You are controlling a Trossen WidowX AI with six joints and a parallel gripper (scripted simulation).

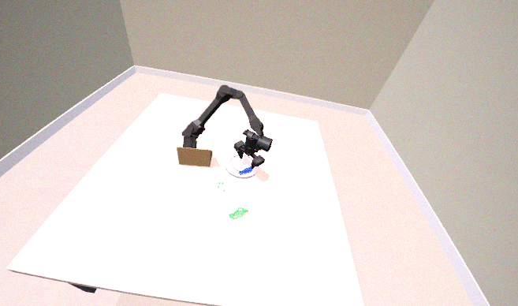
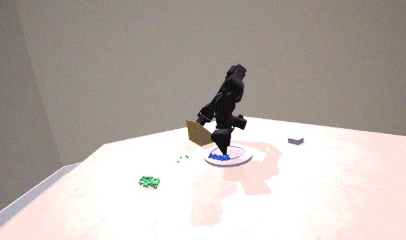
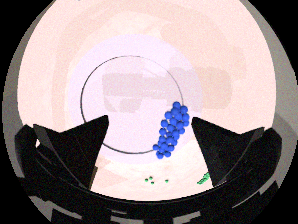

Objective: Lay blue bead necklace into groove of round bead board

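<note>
The round white bead board lies 20 mm behind my gripper tip, 20 mm to the left of it and 30 mm below it. The rest, counted from my gripper tip: small grey block 80 mm ahead, 310 mm to the left, 20 mm below.
</note>
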